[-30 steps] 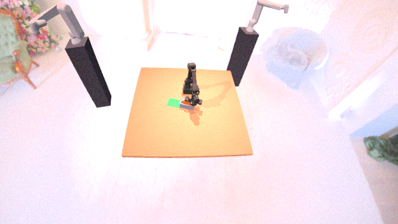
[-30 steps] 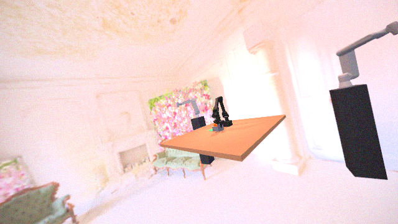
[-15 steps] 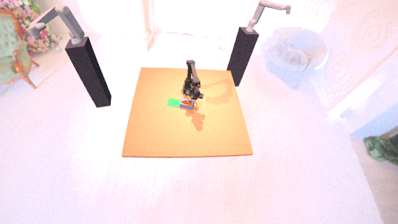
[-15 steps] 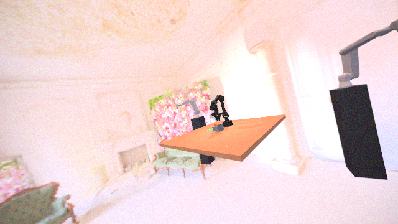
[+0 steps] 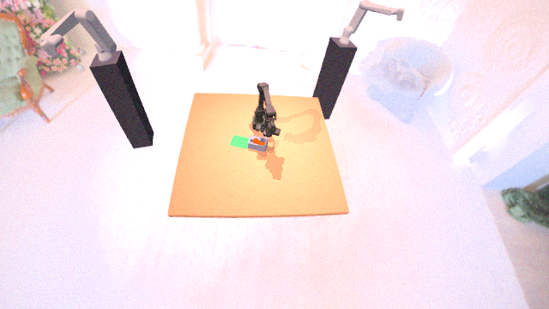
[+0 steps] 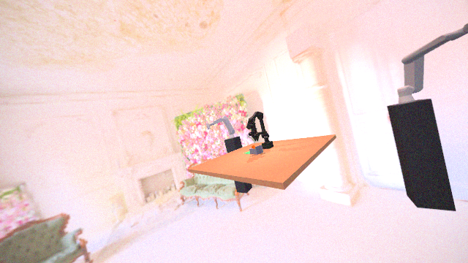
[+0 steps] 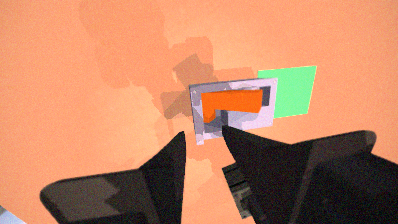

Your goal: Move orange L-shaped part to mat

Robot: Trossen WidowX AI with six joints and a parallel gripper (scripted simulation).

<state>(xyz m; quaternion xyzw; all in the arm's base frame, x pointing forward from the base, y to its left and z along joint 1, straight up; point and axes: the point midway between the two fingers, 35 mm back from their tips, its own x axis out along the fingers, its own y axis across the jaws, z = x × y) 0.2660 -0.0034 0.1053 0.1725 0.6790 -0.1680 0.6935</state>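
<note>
Now: gripper tip 100 mm above the orange L-shaped part, 40 mm to the left of it and 30 mm past it. Also, from my gripper tip: green mat 190 mm to the right, 160 mm below, 110 mm behind.
</note>
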